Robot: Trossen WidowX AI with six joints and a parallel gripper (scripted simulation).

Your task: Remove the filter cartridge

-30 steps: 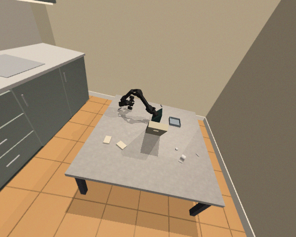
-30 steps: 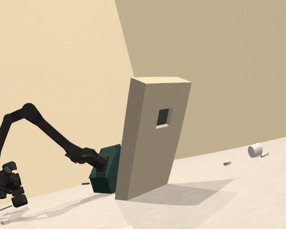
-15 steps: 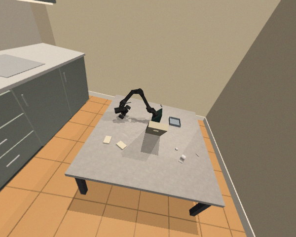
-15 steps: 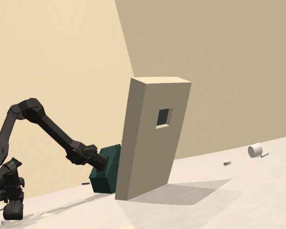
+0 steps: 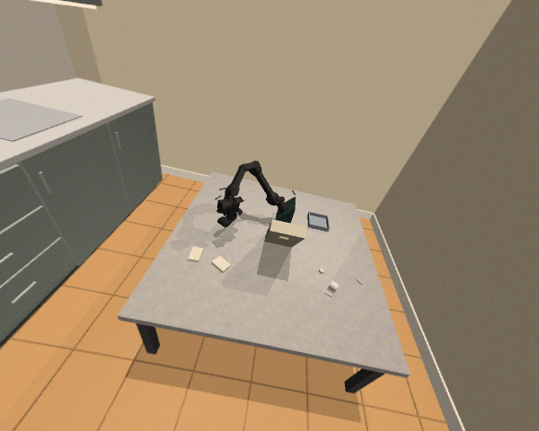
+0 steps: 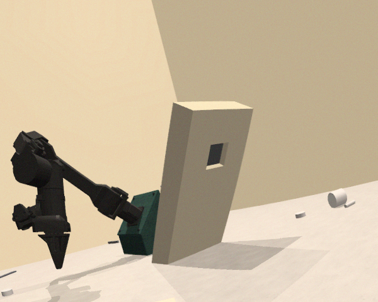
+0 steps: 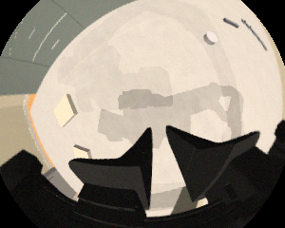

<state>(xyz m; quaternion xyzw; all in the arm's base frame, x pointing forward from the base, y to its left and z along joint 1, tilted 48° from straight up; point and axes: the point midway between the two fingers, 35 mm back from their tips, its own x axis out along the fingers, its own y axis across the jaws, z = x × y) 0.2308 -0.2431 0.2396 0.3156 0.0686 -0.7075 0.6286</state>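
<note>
My gripper tip is 120 mm short of the round grey filter cartridge, 340 mm to the right of it and 170 mm below it. The rest, counted from my gripper tip: dark tray (290 mm behind, 630 mm to the left, 50 mm below); service panel (80 mm ahead, 340 mm to the left, 100 mm above).
</note>
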